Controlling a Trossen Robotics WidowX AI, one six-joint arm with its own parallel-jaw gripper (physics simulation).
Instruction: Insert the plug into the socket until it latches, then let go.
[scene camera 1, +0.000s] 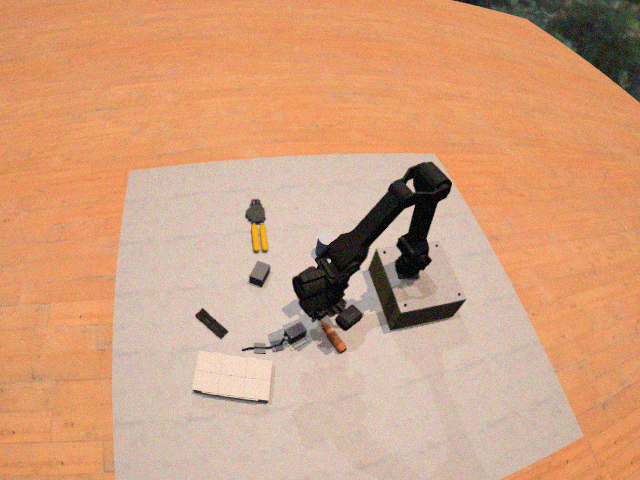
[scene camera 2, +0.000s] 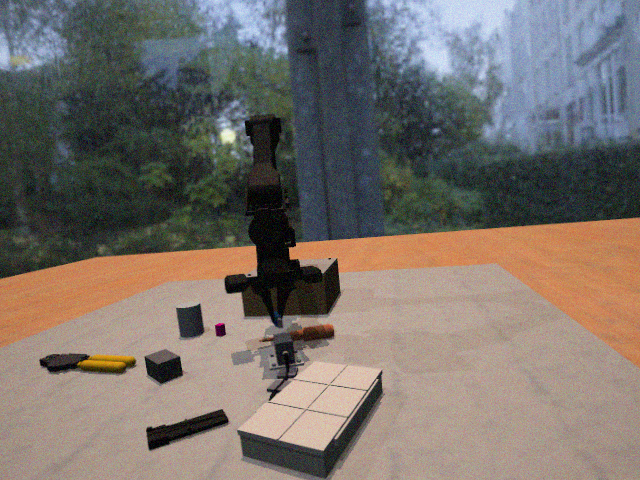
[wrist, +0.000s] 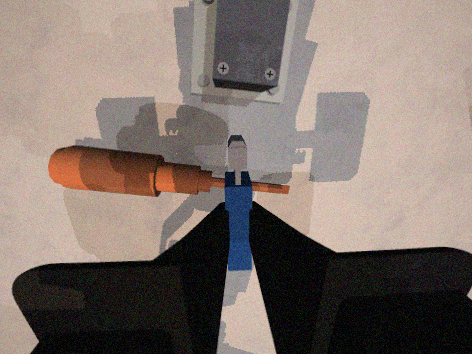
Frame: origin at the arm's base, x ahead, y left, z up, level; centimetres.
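Seen in the pictures: gripper, fingertip midpoint: (scene camera 2: 277, 321) (wrist: 237, 209); arm's base at its link origin: (scene camera 1: 407, 269).
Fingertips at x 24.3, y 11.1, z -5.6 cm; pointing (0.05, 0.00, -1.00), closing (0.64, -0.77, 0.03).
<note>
Pixels of each thing's top centre, then the offset from my fingertips to it. "*": a spot on its surface instead.
- plug at its top centre: (wrist: 239, 214) (scene camera 2: 276, 314) dx +0.4, dy +0.4, dz +1.5 cm
- socket at its top centre: (wrist: 253, 6) (scene camera 2: 282, 338) (scene camera 1: 294, 330) dx +7.5, dy +5.1, dz -0.3 cm
- orange screwdriver at its top centre: (wrist: 176, 185) (scene camera 2: 295, 329) (scene camera 1: 328, 327) dx -1.7, dy +3.2, dz -2.1 cm
- white-topped box at its top centre: (scene camera 2: 318, 395) (scene camera 1: 232, 375) dx +23.4, dy +18.1, dz -1.3 cm
- black bar at its top centre: (scene camera 2: 186, 420) (scene camera 1: 211, 321) dx +29.9, dy +2.1, dz -3.2 cm
- dark block at its top centre: (scene camera 2: 161, 356) (scene camera 1: 259, 270) dx +16.9, dy -14.3, dz -1.3 cm
- yellow-handled pliers at a spot on its surface: (scene camera 1: 260, 236) * dx +17.2, dy -28.6, dz -3.3 cm
- grey cylinder at its top centre: (scene camera 2: 188, 304) (scene camera 1: 327, 237) dx -2.7, dy -24.5, dz +2.2 cm
- magenta piece at its top centre: (scene camera 2: 219, 324) dx -3.0, dy -16.5, dz -2.3 cm
My gripper (wrist: 237, 209) (scene camera 2: 278, 316) is shut on a blue plug. The plug (wrist: 239, 222) has a grey metal tip that points toward the socket in the wrist view. The socket (wrist: 250, 40) (scene camera 1: 295, 332) (scene camera 2: 283, 349) is a dark grey box with screws on a pale base plate, with a black cable at its far side. The plug's tip is apart from the socket, a short way from its near face and roughly in line with it, slightly left of its middle in the wrist view. The socket's opening is hidden in the wrist view.
An orange screwdriver (wrist: 110, 171) (scene camera 1: 333, 336) (scene camera 2: 317, 332) lies below the plug, across its line. A white-topped box (scene camera 1: 233, 376) (scene camera 2: 315, 403), a black bar (scene camera 1: 211, 323), a dark block (scene camera 1: 259, 273), yellow-handled pliers (scene camera 1: 259, 236), a grey cylinder (scene camera 2: 189, 320) and a magenta piece (scene camera 2: 220, 329) are around.
</note>
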